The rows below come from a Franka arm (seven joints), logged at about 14 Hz.
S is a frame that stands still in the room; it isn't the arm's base.
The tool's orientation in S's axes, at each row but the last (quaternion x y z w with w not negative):
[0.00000, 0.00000, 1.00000, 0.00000]
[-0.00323, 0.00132, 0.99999, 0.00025]
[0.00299, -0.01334, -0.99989, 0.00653]
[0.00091, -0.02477, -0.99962, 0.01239]
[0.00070, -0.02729, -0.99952, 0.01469]
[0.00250, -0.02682, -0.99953, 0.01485]
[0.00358, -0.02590, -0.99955, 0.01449]
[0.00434, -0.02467, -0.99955, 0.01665]
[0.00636, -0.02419, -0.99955, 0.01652]
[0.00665, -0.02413, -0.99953, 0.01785]
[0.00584, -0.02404, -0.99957, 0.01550]
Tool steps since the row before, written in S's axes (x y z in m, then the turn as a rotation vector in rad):
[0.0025, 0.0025, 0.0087, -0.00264, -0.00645, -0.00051]
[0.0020, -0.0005, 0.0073, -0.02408, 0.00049, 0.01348]
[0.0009, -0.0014, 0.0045, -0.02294, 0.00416, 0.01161]
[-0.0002, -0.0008, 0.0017, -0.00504, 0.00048, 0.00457]
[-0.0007, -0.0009, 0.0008, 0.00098, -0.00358, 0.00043]
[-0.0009, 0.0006, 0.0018, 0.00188, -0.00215, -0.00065]
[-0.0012, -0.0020, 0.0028, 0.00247, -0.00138, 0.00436]
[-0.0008, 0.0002, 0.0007, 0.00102, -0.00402, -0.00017]
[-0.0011, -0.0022, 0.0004, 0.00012, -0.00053, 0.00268]
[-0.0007, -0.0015, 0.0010, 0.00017, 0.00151, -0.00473]
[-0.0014, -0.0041, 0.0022, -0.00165, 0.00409, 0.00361]
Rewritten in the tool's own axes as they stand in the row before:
[-0.0025, -0.0025, 0.0087, 0.00264, 0.00645, -0.00051]
[-0.0020, 0.0005, 0.0073, 0.02399, -0.00044, 0.01364]
[-0.0009, 0.0015, 0.0045, 0.02282, -0.00415, 0.01186]
[0.0002, 0.0009, 0.0017, 0.00502, -0.00038, 0.00460]
[0.0007, 0.0009, 0.0008, -0.00087, 0.00363, 0.00023]
[0.0009, -0.0005, 0.0018, -0.00181, 0.00217, -0.00078]
[0.0012, 0.0021, 0.0027, -0.00246, 0.00167, 0.00426]
[0.0008, -0.0002, 0.0007, -0.00088, 0.00404, -0.00038]
[0.0012, 0.0022, 0.0003, -0.00013, 0.00066, 0.00265]
[0.0007, 0.0015, 0.0009, -0.00017, -0.00173, -0.00465]
[0.0015, 0.0042, 0.0020, 0.00148, -0.00396, 0.00382]

